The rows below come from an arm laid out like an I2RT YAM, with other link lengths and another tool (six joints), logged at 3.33 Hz.
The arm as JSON. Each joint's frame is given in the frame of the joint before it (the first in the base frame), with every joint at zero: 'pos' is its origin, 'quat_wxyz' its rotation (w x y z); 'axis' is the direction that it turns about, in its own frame. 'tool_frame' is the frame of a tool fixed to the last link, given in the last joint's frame.
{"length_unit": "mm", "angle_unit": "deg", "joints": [
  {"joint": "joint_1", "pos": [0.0, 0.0, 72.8], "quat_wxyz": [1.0, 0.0, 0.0, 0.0], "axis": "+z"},
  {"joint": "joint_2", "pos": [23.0, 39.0, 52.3], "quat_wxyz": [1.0, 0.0, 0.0, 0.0], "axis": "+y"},
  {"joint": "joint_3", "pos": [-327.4, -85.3, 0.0], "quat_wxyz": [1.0, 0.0, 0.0, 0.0], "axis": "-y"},
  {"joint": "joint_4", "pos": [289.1, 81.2, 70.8], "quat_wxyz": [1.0, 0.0, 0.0, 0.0], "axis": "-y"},
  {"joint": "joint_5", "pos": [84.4, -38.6, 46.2], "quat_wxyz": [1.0, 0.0, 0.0, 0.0], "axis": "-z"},
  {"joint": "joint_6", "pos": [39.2, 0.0, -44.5], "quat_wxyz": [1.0, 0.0, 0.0, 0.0], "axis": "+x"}
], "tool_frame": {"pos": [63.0, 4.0, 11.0], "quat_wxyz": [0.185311, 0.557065, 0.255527, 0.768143]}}
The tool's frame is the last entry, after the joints.
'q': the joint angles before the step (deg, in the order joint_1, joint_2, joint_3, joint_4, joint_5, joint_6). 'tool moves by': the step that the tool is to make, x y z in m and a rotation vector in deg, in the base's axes. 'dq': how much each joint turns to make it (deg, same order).
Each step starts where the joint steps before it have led.
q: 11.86 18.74 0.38 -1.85 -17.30 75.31
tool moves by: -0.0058 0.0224 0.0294 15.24 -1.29 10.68
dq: 0.05 0.01 -0.01 9.62 -14.20 12.37
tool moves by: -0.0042 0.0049 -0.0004 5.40 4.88 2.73
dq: -0.06 -0.03 0.02 0.03 -3.90 6.80
